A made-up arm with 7 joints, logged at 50 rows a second.
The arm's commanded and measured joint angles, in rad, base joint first. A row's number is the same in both.
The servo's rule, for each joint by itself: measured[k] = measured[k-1] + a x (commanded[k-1-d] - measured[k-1]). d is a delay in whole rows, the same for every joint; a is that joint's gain. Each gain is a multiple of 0.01, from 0.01 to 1. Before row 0 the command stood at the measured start. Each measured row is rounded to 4 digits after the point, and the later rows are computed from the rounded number. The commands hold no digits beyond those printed.
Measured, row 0:
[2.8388, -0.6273, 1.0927, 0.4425, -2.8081, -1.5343, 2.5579]
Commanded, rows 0 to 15:
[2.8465, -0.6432, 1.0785, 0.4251, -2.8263, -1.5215, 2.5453]
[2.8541, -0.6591, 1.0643, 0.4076, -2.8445, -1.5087, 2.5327]
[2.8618, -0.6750, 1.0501, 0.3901, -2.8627, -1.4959, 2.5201]
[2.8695, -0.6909, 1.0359, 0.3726, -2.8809, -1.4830, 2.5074]
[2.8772, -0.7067, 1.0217, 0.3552, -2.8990, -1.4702, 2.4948]
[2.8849, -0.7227, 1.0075, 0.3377, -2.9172, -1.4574, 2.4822]
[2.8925, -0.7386, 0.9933, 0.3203, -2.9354, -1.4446, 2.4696]
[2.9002, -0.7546, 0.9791, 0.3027, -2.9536, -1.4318, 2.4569]
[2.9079, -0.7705, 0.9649, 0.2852, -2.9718, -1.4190, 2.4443]
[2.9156, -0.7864, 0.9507, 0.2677, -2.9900, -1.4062, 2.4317]
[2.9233, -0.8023, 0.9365, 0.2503, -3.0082, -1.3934, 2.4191]
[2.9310, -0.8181, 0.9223, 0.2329, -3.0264, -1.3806, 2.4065]
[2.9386, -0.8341, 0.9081, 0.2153, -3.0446, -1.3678, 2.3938]
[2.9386, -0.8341, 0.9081, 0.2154, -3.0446, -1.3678, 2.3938]
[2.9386, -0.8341, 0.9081, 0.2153, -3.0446, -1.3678, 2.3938]
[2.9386, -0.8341, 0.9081, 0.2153, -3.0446, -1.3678, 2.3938]
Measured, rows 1 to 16:
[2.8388, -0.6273, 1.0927, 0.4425, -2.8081, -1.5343, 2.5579]
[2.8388, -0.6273, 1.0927, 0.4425, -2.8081, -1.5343, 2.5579]
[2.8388, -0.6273, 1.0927, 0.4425, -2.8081, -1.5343, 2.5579]
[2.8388, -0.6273, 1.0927, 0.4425, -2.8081, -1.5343, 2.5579]
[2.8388, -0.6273, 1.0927, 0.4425, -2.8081, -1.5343, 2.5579]
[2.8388, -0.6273, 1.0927, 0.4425, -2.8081, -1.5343, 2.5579]
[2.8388, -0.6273, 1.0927, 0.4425, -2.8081, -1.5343, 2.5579]
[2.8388, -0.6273, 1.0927, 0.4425, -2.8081, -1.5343, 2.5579]
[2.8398, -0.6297, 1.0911, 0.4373, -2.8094, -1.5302, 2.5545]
[2.8417, -0.6341, 1.0882, 0.4284, -2.8119, -1.5233, 2.5486]
[2.8443, -0.6402, 1.0840, 0.4169, -2.8155, -1.5145, 2.5409]
[2.8476, -0.6478, 1.0787, 0.4036, -2.8201, -1.5044, 2.5319]
[2.8514, -0.6566, 1.0724, 0.3891, -2.8256, -1.4935, 2.5219]
[2.8558, -0.6665, 1.0653, 0.3737, -2.8320, -1.4819, 2.5112]
[2.8606, -0.6773, 1.0574, 0.3577, -2.8392, -1.4700, 2.5000]
[2.8657, -0.6889, 1.0488, 0.3412, -2.8472, -1.4578, 2.4884]
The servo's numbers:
d 8
a 0.13 0.15 0.11 0.30 0.07 0.32 0.27

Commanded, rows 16 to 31:
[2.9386, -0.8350, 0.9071, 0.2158, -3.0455, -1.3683, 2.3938]
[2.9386, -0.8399, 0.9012, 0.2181, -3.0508, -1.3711, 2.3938]
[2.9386, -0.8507, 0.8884, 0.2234, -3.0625, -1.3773, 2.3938]
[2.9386, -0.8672, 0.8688, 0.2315, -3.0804, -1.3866, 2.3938]
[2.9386, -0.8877, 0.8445, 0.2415, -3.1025, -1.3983, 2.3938]
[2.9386, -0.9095, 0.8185, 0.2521, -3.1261, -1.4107, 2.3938]
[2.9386, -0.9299, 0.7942, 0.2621, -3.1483, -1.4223, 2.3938]
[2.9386, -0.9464, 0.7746, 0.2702, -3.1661, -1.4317, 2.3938]
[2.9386, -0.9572, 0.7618, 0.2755, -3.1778, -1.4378, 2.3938]
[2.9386, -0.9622, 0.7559, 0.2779, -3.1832, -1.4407, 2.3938]
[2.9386, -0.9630, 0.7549, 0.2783, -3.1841, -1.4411, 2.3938]
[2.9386, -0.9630, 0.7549, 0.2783, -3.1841, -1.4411, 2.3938]
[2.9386, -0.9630, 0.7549, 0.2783, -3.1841, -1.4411, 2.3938]
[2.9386, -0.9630, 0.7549, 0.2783, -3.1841, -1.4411, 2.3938]
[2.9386, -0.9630, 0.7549, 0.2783, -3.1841, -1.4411, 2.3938]
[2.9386, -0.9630, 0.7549, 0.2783, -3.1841, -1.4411, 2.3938]
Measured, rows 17 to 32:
[2.8712, -0.7011, 1.0396, 0.3244, -2.8559, -1.4454, 2.4765]
[2.8770, -0.7139, 1.0298, 0.3074, -2.8653, -1.4329, 2.4644]
[2.8830, -0.7272, 1.0195, 0.2903, -2.8753, -1.4203, 2.4522]
[2.8892, -0.7408, 1.0088, 0.2731, -2.8859, -1.4076, 2.4399]
[2.8956, -0.7548, 0.9977, 0.2558, -2.8970, -1.3949, 2.4275]
[2.9012, -0.7667, 0.9878, 0.2437, -2.9073, -1.3862, 2.4184]
[2.9061, -0.7768, 0.9790, 0.2352, -2.9169, -1.3803, 2.4118]
[2.9103, -0.7854, 0.9712, 0.2292, -2.9258, -1.3763, 2.4069]
[2.9140, -0.7928, 0.9641, 0.2252, -2.9342, -1.3737, 2.4034]
[2.9172, -0.7999, 0.9572, 0.2231, -2.9424, -1.3729, 2.4008]
[2.9200, -0.8075, 0.9496, 0.2232, -2.9508, -1.3743, 2.3989]
[2.9224, -0.8165, 0.9407, 0.2257, -2.9599, -1.3782, 2.3975]
[2.9245, -0.8272, 0.9301, 0.2304, -2.9699, -1.3846, 2.3965]
[2.9263, -0.8395, 0.9178, 0.2369, -2.9808, -1.3930, 2.3958]
[2.9279, -0.8531, 0.9042, 0.2445, -2.9925, -1.4024, 2.3953]
[2.9293, -0.8671, 0.8899, 0.2522, -3.0047, -1.4118, 2.3949]

